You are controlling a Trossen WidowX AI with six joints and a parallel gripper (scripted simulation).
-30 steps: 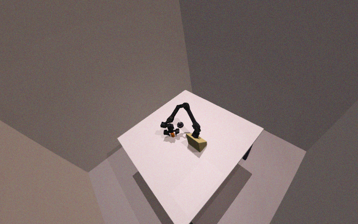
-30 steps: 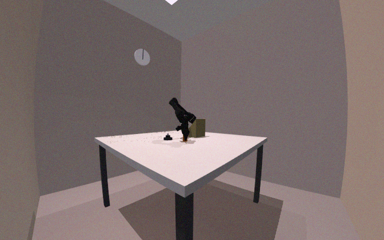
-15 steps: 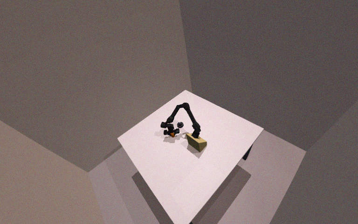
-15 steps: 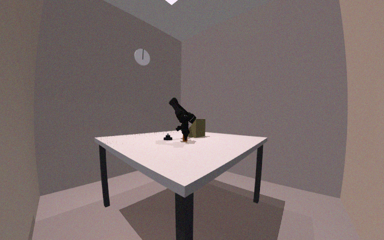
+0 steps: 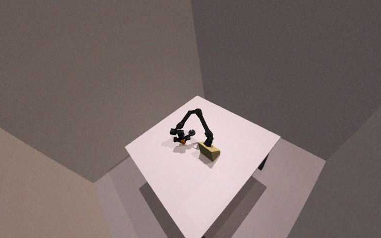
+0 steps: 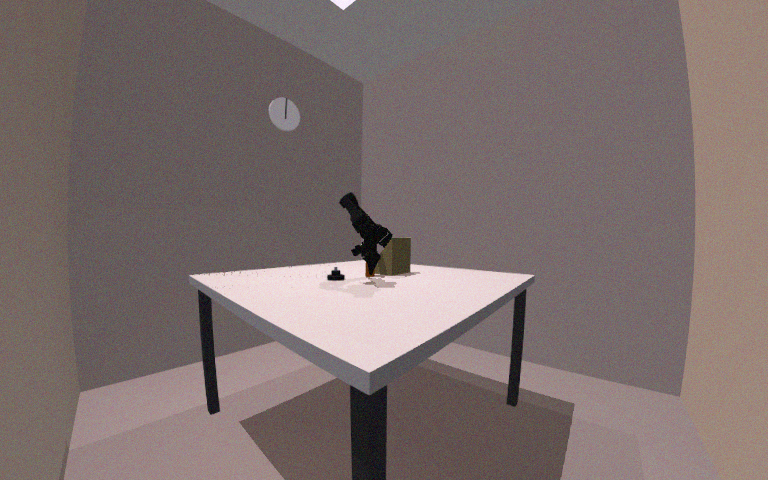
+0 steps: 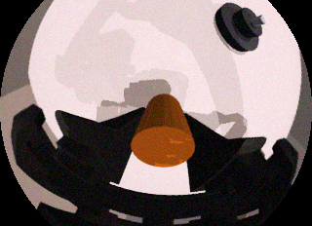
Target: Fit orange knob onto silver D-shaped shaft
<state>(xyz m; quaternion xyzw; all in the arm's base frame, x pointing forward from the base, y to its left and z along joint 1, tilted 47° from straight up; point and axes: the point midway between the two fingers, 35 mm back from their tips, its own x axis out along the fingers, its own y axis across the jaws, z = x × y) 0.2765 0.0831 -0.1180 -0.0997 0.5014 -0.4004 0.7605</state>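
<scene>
My gripper tip is now 17 cm to the left of the round pedestal, 7 cm short of it and 1 cm above it. Also, from my gripper tip: orange knob (3 cm above).
</scene>
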